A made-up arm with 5 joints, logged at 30 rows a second.
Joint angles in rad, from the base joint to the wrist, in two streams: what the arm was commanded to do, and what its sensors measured. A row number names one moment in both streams.
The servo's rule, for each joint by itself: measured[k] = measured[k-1] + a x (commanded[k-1-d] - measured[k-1]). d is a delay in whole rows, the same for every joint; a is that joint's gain. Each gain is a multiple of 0.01, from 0.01 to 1. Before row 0 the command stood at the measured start. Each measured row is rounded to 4 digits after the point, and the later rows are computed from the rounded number. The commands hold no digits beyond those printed.
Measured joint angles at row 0:
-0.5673, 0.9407, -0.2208, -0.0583, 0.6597
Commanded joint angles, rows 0 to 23:
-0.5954, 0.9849, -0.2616, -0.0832, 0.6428
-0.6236, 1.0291, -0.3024, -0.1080, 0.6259
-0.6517, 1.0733, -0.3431, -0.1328, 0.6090
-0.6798, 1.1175, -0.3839, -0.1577, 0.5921
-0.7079, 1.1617, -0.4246, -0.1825, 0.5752
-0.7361, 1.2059, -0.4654, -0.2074, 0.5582
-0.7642, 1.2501, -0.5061, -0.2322, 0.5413
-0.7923, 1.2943, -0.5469, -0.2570, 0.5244
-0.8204, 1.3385, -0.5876, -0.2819, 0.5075
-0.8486, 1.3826, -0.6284, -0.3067, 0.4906
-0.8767, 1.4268, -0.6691, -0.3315, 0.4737
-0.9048, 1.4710, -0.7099, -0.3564, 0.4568
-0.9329, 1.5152, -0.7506, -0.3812, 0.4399
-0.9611, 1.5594, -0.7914, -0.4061, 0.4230
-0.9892, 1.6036, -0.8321, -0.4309, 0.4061
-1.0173, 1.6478, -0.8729, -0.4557, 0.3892
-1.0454, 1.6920, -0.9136, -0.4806, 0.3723
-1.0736, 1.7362, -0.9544, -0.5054, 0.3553
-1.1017, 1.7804, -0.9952, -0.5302, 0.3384
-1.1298, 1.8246, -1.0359, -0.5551, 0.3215
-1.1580, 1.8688, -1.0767, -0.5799, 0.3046
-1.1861, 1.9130, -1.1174, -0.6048, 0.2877
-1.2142, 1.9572, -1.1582, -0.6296, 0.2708
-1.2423, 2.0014, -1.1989, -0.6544, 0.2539
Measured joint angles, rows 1 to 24:
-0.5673, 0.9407, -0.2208, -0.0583, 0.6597
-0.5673, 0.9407, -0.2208, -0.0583, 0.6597
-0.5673, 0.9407, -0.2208, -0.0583, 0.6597
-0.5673, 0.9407, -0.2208, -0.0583, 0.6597
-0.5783, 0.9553, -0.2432, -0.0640, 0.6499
-0.5960, 0.9797, -0.2758, -0.0741, 0.6360
-0.6177, 1.0106, -0.3128, -0.0876, 0.6203
-0.6419, 1.0459, -0.3519, -0.1037, 0.6039
-0.6676, 1.0841, -0.3919, -0.1218, 0.5873
-0.6943, 1.1243, -0.4323, -0.1415, 0.5704
-0.7216, 1.1658, -0.4729, -0.1624, 0.5535
-0.7492, 1.2082, -0.5136, -0.1842, 0.5366
-0.7770, 1.2512, -0.5543, -0.2067, 0.5197
-0.8049, 1.2946, -0.5951, -0.2297, 0.5028
-0.8329, 1.3382, -0.6358, -0.2531, 0.4859
-0.8609, 1.3820, -0.6766, -0.2769, 0.4690
-0.8890, 1.4260, -0.7173, -0.3009, 0.4521
-0.9171, 1.4700, -0.7581, -0.3251, 0.4352
-0.9452, 1.5141, -0.7988, -0.3494, 0.4183
-0.9733, 1.5582, -0.8396, -0.3738, 0.4014
-1.0014, 1.6024, -0.8803, -0.3984, 0.3845
-1.0296, 1.6466, -0.9211, -0.4230, 0.3676
-1.0577, 1.6908, -0.9619, -0.4477, 0.3507
-1.0858, 1.7350, -1.0026, -0.4724, 0.3338
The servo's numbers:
d 4
a 0.39 0.33 0.55 0.23 0.58

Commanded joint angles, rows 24 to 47:
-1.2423, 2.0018, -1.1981, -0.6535, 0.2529
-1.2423, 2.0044, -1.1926, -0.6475, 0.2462
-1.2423, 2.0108, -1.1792, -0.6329, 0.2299
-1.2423, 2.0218, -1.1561, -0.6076, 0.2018
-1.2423, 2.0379, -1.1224, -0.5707, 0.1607
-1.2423, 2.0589, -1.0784, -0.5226, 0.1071
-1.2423, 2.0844, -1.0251, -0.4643, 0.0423
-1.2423, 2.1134, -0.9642, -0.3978, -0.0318
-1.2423, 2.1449, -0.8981, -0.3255, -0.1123
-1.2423, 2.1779, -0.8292, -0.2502, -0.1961
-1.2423, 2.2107, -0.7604, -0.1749, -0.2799
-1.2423, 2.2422, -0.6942, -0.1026, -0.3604
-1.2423, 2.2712, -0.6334, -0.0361, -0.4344
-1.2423, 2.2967, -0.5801, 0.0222, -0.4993
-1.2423, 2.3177, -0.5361, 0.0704, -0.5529
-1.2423, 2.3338, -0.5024, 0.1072, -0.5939
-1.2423, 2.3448, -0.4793, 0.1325, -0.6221
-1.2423, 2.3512, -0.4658, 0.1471, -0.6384
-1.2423, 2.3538, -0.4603, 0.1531, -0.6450
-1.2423, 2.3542, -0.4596, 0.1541, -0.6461
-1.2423, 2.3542, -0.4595, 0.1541, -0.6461
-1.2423, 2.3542, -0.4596, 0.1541, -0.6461
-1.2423, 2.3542, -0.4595, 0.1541, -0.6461
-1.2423, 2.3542, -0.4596, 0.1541, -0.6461
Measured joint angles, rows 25 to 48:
-1.1140, 1.7792, -1.0434, -0.4971, 0.3169
-1.1421, 1.8234, -1.0841, -0.5219, 0.3000
-1.1702, 1.8676, -1.1249, -0.5467, 0.2831
-1.1983, 1.9118, -1.1656, -0.5715, 0.2662
-1.2155, 1.9415, -1.1835, -0.5904, 0.2585
-1.2260, 1.9623, -1.1885, -0.6035, 0.2514
-1.2324, 1.9783, -1.1834, -0.6103, 0.2389
-1.2363, 1.9927, -1.1684, -0.6097, 0.2174
-1.2386, 2.0076, -1.1431, -0.6007, 0.1845
-1.2400, 2.0245, -1.1075, -0.5827, 0.1396
-1.2409, 2.0443, -1.0622, -0.5555, 0.0832
-1.2414, 2.0671, -1.0083, -0.5192, 0.0165
-1.2418, 2.0928, -0.9477, -0.4746, -0.0582
-1.2420, 2.1209, -0.8825, -0.4230, -0.1382
-1.2421, 2.1505, -0.8153, -0.3659, -0.2204
-1.2422, 2.1808, -0.7487, -0.3053, -0.3016
-1.2422, 2.2106, -0.6853, -0.2434, -0.3786
-1.2422, 2.2390, -0.6274, -0.1823, -0.4486
-1.2422, 2.2650, -0.5772, -0.1242, -0.5091
-1.2422, 2.2877, -0.5361, -0.0710, -0.5583
-1.2422, 2.3065, -0.5049, -0.0242, -0.5953
-1.2422, 2.3213, -0.4834, 0.0152, -0.6203
-1.2422, 2.3320, -0.4707, 0.0469, -0.6346
-1.2422, 2.3393, -0.4646, 0.0716, -0.6413

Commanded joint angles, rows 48 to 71:
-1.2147, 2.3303, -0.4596, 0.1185, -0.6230
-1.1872, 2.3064, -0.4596, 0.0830, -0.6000
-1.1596, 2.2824, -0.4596, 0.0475, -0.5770
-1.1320, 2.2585, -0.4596, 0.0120, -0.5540
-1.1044, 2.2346, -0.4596, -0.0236, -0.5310
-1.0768, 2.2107, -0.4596, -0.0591, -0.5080
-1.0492, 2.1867, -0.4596, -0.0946, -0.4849
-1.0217, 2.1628, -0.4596, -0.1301, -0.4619
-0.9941, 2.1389, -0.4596, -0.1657, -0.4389
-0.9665, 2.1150, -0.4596, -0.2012, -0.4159
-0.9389, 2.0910, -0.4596, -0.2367, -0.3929
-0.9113, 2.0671, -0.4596, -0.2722, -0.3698
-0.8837, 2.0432, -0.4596, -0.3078, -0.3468
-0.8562, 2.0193, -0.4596, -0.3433, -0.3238
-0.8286, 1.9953, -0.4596, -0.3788, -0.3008
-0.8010, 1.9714, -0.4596, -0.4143, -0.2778
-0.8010, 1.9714, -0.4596, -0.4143, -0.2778
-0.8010, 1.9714, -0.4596, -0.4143, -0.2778
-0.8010, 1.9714, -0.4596, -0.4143, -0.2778
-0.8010, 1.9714, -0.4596, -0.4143, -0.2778
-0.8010, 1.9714, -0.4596, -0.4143, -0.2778
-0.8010, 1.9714, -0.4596, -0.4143, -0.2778
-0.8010, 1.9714, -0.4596, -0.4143, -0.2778
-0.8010, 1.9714, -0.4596, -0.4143, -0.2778
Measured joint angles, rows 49 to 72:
-1.2422, 2.3442, -0.4618, 0.0906, -0.6441
-1.2422, 2.3475, -0.4606, 0.1052, -0.6453
-1.2422, 2.3497, -0.4600, 0.1164, -0.6458
-1.2422, 2.3512, -0.4598, 0.1251, -0.6460
-1.2315, 2.3443, -0.4597, 0.1236, -0.6327
-1.2142, 2.3318, -0.4596, 0.1143, -0.6137
-1.1929, 2.3155, -0.4596, 0.0989, -0.5924
-1.1691, 2.2967, -0.4596, 0.0789, -0.5701
-1.1439, 2.2762, -0.4596, 0.0553, -0.5474
-1.1177, 2.2546, -0.4596, 0.0290, -0.5245
-1.0910, 2.2322, -0.4596, 0.0006, -0.5015
-1.0640, 2.2093, -0.4596, -0.0295, -0.4785
-1.0367, 2.1861, -0.4596, -0.0608, -0.4555
-1.0093, 2.1626, -0.4596, -0.0931, -0.4325
-0.9818, 2.1390, -0.4596, -0.1261, -0.4095
-0.9543, 2.1153, -0.4596, -0.1597, -0.3865
-0.9268, 2.0915, -0.4596, -0.1938, -0.3635
-0.8993, 2.0677, -0.4596, -0.2282, -0.3405
-0.8717, 2.0438, -0.4596, -0.2628, -0.3175
-0.8441, 2.0199, -0.4596, -0.2976, -0.2945
-0.8273, 2.0039, -0.4596, -0.3244, -0.2848
-0.8170, 1.9932, -0.4596, -0.3451, -0.2807
-0.8108, 1.9860, -0.4596, -0.3610, -0.2790
-0.8070, 1.9812, -0.4596, -0.3733, -0.2783

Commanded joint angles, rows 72 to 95:
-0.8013, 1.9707, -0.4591, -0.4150, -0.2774
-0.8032, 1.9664, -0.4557, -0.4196, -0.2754
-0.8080, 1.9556, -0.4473, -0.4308, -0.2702
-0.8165, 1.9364, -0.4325, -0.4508, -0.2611
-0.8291, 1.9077, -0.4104, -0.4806, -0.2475
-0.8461, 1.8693, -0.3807, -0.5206, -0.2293
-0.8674, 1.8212, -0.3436, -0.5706, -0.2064
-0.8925, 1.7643, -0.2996, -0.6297, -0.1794
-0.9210, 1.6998, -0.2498, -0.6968, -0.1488
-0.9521, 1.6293, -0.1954, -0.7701, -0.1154
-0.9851, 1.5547, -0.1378, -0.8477, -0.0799
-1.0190, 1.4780, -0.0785, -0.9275, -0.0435
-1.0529, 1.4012, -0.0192, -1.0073, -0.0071
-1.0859, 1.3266, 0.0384, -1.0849, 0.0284
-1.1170, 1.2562, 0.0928, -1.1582, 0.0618
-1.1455, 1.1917, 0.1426, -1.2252, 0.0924
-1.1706, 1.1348, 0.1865, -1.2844, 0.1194
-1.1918, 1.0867, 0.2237, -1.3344, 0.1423
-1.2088, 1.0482, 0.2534, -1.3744, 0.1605
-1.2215, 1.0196, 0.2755, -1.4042, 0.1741
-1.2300, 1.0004, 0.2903, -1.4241, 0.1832
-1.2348, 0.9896, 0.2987, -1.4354, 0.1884
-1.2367, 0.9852, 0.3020, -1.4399, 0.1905
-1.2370, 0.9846, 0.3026, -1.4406, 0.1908
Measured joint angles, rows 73 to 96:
-0.8047, 1.9780, -0.4596, -0.3827, -0.2780
-0.8033, 1.9758, -0.4596, -0.3900, -0.2779
-0.8024, 1.9743, -0.4596, -0.3956, -0.2778
-0.8019, 1.9733, -0.4596, -0.3999, -0.2778
-0.8017, 1.9724, -0.4593, -0.4034, -0.2776
-0.8023, 1.9704, -0.4573, -0.4071, -0.2763
-0.8045, 1.9655, -0.4518, -0.4126, -0.2728
-0.8092, 1.9559, -0.4412, -0.4214, -0.2660
-0.8170, 1.9400, -0.4243, -0.4350, -0.2553
-0.8283, 1.9167, -0.4003, -0.4547, -0.2402
-0.8435, 1.8852, -0.3691, -0.4814, -0.2206
-0.8626, 1.8453, -0.3309, -0.5155, -0.1967
-0.8854, 1.7973, -0.2863, -0.5572, -0.1689
-0.9114, 1.7419, -0.2363, -0.6062, -0.1379
-0.9401, 1.6801, -0.1821, -0.6617, -0.1043
-0.9709, 1.6134, -0.1251, -0.7228, -0.0690
-1.0029, 1.5434, -0.0669, -0.7882, -0.0331
-1.0353, 1.4719, -0.0090, -0.8564, 0.0026
-1.0672, 1.4007, 0.0470, -0.9258, 0.0369
-1.0977, 1.3317, 0.0996, -0.9947, 0.0691
-1.1261, 1.2667, 0.1474, -1.0613, 0.0983
-1.1517, 1.2073, 0.1894, -1.1241, 0.1238
-1.1740, 1.1548, 0.2246, -1.1817, 0.1451
-1.1925, 1.1102, 0.2526, -1.2329, 0.1619

